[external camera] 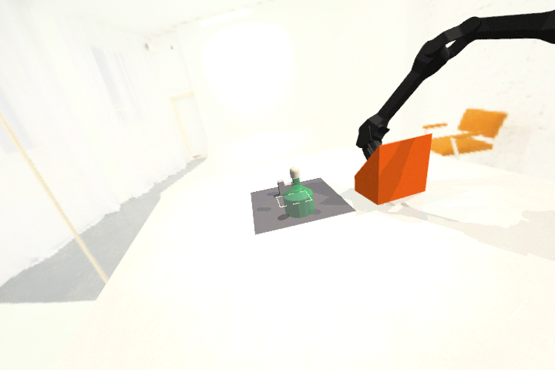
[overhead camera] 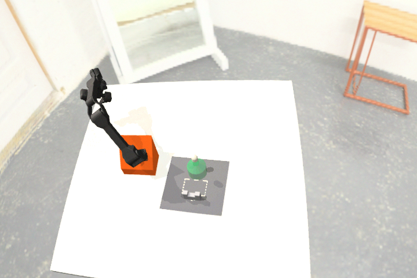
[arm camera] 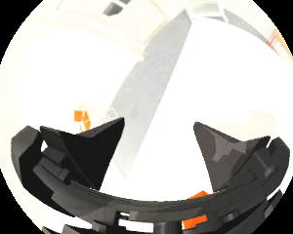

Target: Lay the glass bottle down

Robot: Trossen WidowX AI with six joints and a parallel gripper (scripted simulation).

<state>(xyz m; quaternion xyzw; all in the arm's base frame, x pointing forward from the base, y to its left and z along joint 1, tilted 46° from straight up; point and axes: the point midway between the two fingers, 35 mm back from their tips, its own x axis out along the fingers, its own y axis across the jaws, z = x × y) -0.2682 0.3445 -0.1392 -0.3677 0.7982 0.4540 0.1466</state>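
Right now my gripper tip is 590 mm short of the green glass bottle, 410 mm to the left of it and 110 mm above it. Round my gripper tip: dark grey mat: 570 mm ahead, 480 mm to the right, 200 mm below.
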